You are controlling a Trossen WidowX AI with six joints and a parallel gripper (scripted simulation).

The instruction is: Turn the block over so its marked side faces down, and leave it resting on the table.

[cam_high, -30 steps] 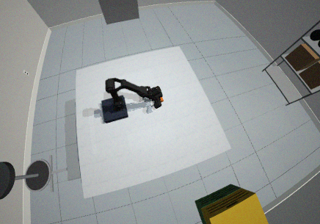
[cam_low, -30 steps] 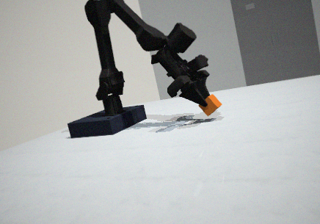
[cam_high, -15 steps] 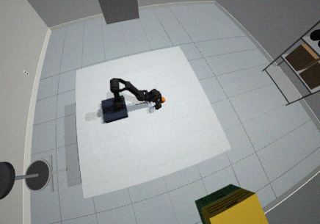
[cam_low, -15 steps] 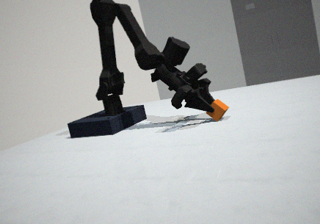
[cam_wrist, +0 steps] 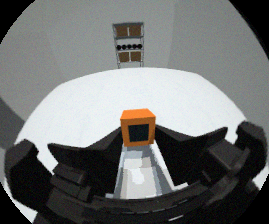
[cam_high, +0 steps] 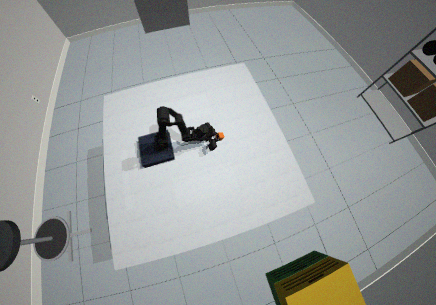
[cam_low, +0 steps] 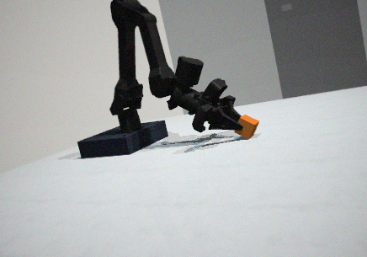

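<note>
The small orange block is right at my gripper tip.
</note>
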